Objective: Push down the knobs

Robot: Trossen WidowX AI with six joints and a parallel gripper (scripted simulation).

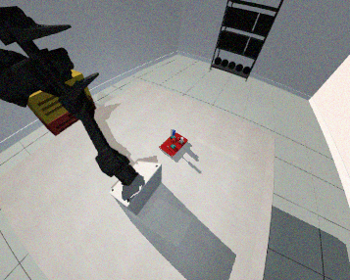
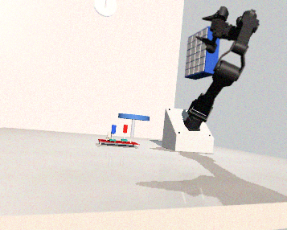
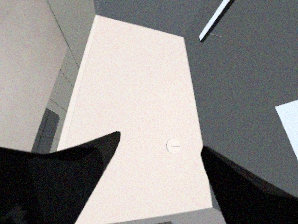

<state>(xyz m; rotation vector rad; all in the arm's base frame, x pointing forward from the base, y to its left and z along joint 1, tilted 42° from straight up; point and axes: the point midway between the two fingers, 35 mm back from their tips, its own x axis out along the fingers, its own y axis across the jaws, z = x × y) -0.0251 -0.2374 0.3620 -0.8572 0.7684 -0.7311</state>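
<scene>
Now: the red knob 48 cm below my gripper tip, 26 cm ahead of it and 9 cm to the right of it. The rest, counted from my gripper tip: blue knob 48 cm below, 33 cm ahead, 6 cm to the right.
</scene>
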